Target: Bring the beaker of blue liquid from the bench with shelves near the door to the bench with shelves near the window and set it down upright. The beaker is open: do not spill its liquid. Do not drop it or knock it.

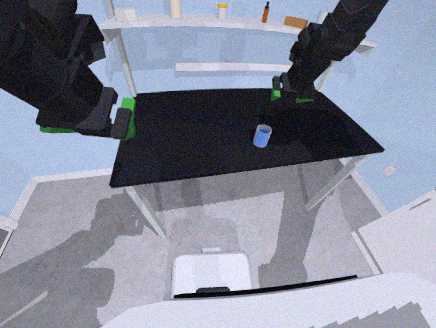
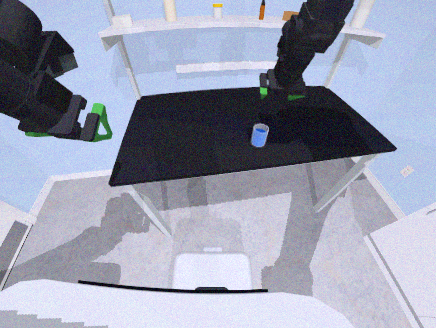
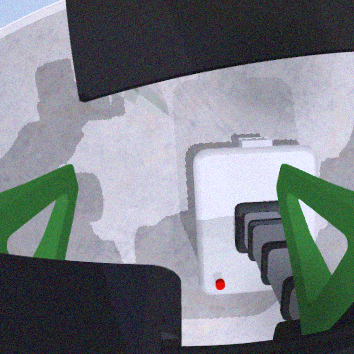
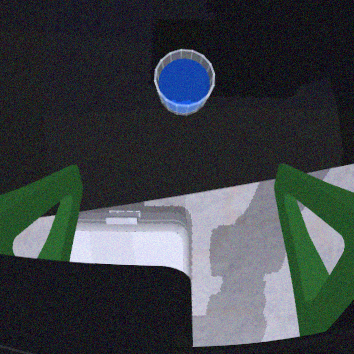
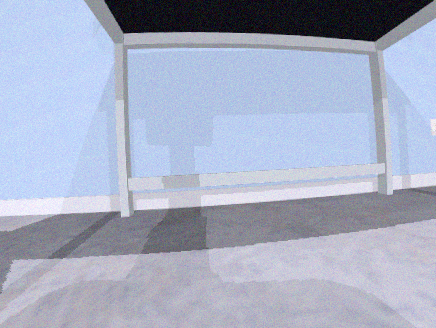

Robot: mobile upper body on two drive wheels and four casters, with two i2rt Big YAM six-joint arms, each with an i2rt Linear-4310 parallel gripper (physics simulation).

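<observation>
The beaker of blue liquid [image 1: 261,137] [image 2: 259,136] [image 4: 184,82] stands upright on the black bench top [image 1: 190,130] [image 2: 190,130] [image 4: 90,110], right of its middle and near the front edge. My right gripper [image 1: 290,98] [image 2: 280,96] [image 4: 177,175] is open and empty, above the rear right of the bench, apart from the beaker. My left gripper [image 1: 90,131] [image 2: 67,136] [image 3: 176,175] is open and empty, off the bench's left end. Door and window do not show, so I cannot tell which bench this is.
A shelf [image 1: 200,21] [image 2: 190,27] behind the bench holds a beige cylinder [image 1: 175,9], a yellow-lidded jar [image 1: 222,11], an orange bottle [image 1: 265,14] and a brown block [image 1: 296,21]. Bench legs [image 5: 123,150] and a crossbar [image 5: 280,174] stand ahead. A white cabinet [image 1: 410,235] is at right.
</observation>
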